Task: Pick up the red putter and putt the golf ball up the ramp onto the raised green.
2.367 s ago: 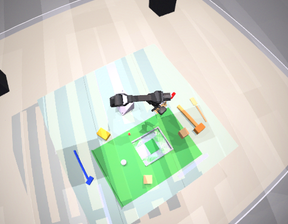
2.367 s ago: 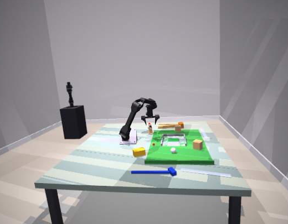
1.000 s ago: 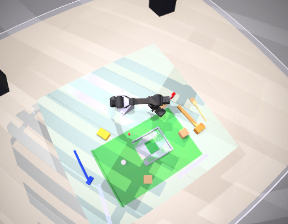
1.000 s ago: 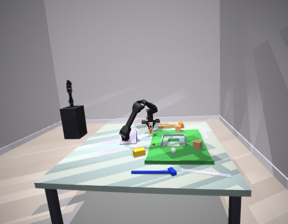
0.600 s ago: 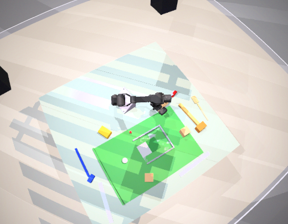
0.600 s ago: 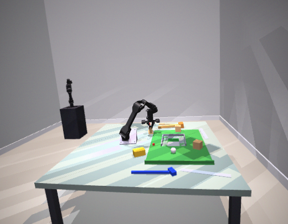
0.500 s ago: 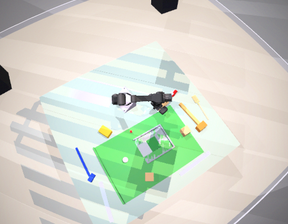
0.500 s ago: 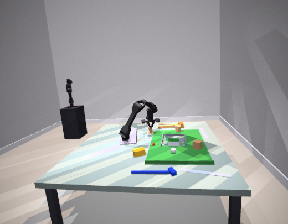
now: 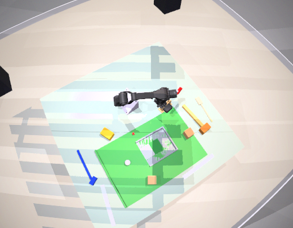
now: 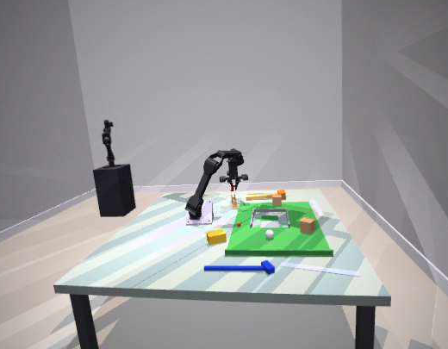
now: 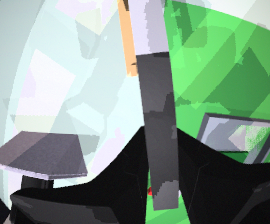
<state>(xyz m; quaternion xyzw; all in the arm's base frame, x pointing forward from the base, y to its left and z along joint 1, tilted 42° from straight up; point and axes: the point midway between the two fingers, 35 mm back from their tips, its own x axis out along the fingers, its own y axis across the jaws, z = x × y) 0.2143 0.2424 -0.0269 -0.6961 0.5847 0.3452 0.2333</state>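
My gripper tip is 50 mm past the yellow block, 440 mm to the left of it and 120 mm above it. From my gripper tip the other things lie so: white golf ball: 220 mm ahead, 420 mm to the right, 110 mm below; then green mat: 250 mm ahead, 230 mm to the right, 140 mm below; then small red cube: 50 mm ahead, 270 mm to the right, 130 mm below.
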